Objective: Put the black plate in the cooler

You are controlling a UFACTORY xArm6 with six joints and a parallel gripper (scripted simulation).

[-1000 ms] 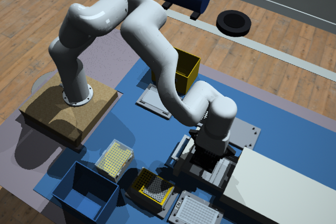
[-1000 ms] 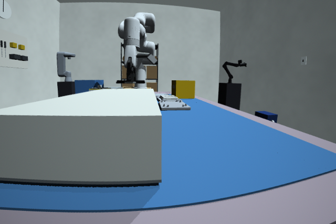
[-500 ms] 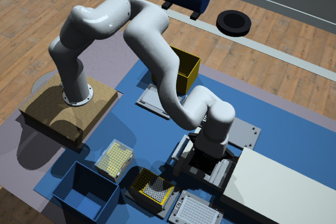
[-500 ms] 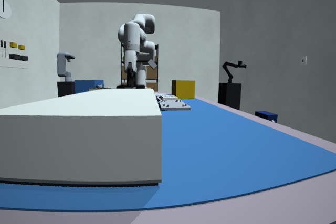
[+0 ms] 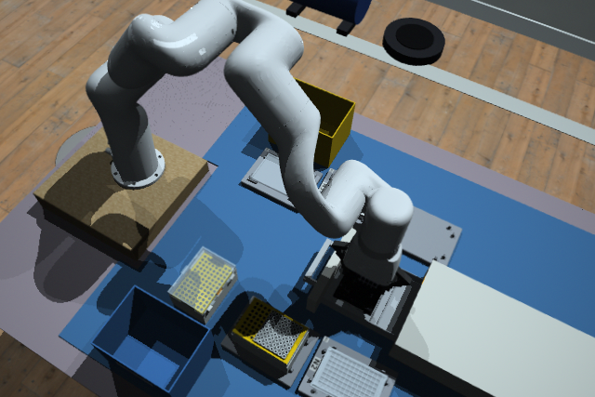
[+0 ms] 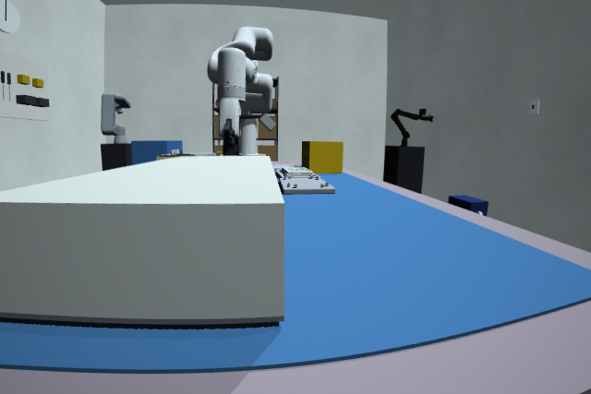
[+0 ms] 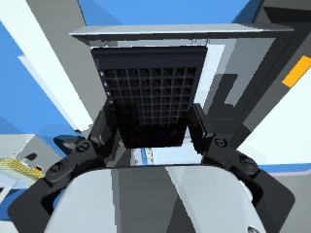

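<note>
The cooler drawer is 5 cm below my hand and 3 cm ahead of it. From my hand the other things lie so: grey nest: 19 cm to the left, 7 cm below, 6 cm ahead; then black plate: 1 cm below; then white plate: 19 cm to the right, 6 cm below, 6 cm ahead.
</note>
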